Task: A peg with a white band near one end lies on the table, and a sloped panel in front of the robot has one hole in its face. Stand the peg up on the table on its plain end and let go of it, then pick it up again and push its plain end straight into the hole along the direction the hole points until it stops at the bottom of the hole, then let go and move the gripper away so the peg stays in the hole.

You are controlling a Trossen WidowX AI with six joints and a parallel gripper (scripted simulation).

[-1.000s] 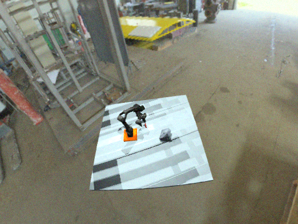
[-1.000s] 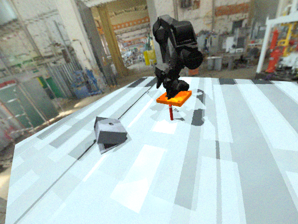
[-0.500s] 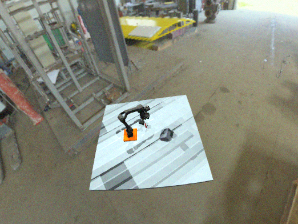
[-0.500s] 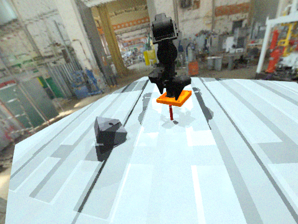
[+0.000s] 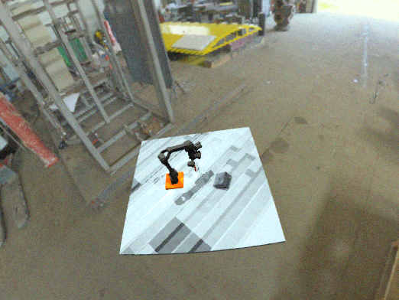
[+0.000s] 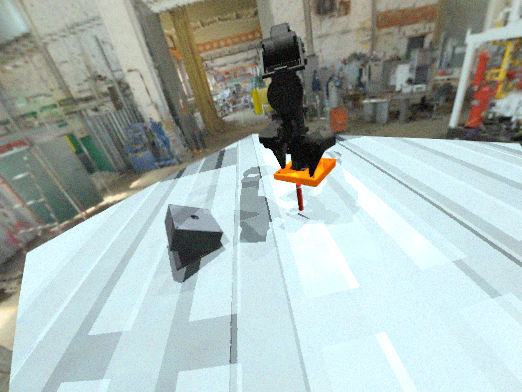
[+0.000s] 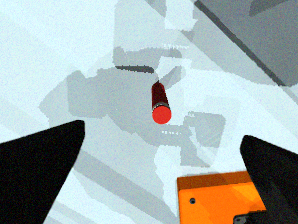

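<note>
Now: the red peg 60 mm below my gripper tip. The rest, counted from my gripper tip: grey sloped panel: 230 mm ahead, 170 mm to the right, 70 mm below.
</note>
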